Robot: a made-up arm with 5 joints. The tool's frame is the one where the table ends. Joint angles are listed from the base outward.
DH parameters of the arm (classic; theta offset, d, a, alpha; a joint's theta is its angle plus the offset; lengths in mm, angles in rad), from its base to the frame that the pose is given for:
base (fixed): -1.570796 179.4 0 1.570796
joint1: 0 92.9 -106.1 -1.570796
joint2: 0 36 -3.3 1.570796
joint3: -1.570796 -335 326.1 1.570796
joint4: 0 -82.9 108.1 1.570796
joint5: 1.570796 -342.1 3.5 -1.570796
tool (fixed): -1.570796 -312.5 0 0
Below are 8 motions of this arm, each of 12 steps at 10 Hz.
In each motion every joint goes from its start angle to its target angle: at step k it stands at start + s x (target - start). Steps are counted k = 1, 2, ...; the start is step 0. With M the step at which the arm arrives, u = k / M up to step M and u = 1 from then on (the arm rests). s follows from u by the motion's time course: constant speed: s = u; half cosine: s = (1 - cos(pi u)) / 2; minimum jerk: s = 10 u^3 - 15 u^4 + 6 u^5.
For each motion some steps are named. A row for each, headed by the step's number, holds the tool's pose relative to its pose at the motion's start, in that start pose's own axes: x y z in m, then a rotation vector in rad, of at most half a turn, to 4 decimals.
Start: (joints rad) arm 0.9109 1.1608 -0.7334 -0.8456 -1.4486
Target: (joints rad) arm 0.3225 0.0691 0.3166 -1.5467 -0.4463
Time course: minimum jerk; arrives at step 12
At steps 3, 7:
3: 0.1037 0.0384 -0.0664 0.0103 -0.0602 -0.1780
7: 0.5566 -0.1763 -0.3790 -0.0769 -0.4816 -0.8240

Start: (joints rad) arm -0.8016 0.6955 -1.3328 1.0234 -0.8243
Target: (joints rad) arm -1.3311 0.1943 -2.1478 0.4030 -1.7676
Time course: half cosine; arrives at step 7
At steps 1, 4, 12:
1: 0.0321 0.0053 0.0019 -0.0234 -0.0815 -0.0061
4: 0.3047 0.1012 0.2334 -0.1364 -0.9168 -0.2873
12: 0.2866 0.1736 0.4926 0.0146 -1.3118 -0.6305

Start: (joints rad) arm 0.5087 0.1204 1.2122 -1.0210 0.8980
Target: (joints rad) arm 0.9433 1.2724 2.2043 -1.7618 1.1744
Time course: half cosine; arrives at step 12
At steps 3, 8, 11, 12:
3: 0.1392 -0.1360 0.0283 -0.0057 0.0061 0.3400
8: 0.9273 -0.1032 0.1145 0.0481 0.1278 1.7416
11: 1.1427 0.1545 0.1367 0.0589 0.2097 2.2676
12: 1.1538 0.1767 0.1387 0.0583 0.2161 2.3054

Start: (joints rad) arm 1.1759 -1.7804 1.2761 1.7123 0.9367
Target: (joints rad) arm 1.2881 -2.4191 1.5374 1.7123 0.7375
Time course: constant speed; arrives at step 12
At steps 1, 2, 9, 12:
1: 0.0073 0.0005 0.0046 0.0096 0.0162 -0.0485
2: 0.0144 0.0005 0.0089 0.0179 0.0339 -0.0969
9: 0.0561 -0.0111 0.0299 0.0424 0.1973 -0.4293
12: 0.0686 -0.0202 0.0348 0.0347 0.2888 -0.5649

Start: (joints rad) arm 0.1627 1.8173 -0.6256 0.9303 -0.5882
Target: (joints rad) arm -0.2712 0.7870 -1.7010 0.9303 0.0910
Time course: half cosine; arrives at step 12
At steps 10, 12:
10: 0.1099 0.2920 0.5372 1.1629 -1.3162 0.4887
12: 0.0792 0.2946 0.5748 1.1915 -1.4197 0.5821

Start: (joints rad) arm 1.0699 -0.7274 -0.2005 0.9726 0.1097
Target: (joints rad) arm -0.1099 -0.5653 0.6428 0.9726 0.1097
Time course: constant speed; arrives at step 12
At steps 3, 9, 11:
3: -0.0844 -0.0053 0.0108 -0.0101 0.1956 0.0025
9: -0.2074 -0.0551 0.0767 -0.0977 0.5345 0.1049
11: -0.2287 -0.0809 0.1041 -0.1380 0.6240 0.1657

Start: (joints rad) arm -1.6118 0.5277 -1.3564 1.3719 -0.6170
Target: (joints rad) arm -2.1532 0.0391 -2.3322 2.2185 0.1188
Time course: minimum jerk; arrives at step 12
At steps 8, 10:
8: -0.0793 -0.0358 0.2292 0.1484 -0.1500 1.1271
10: -0.1092 -0.0833 0.2731 0.0311 -0.1195 1.3178

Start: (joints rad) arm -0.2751 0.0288 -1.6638 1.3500 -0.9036
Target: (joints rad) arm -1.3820 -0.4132 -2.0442 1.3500 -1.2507
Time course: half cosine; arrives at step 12
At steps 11, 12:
11: 0.2467 0.1355 0.3740 0.1282 -1.4238 0.2639
12: 0.2455 0.1373 0.3826 0.1356 -1.4476 0.2629

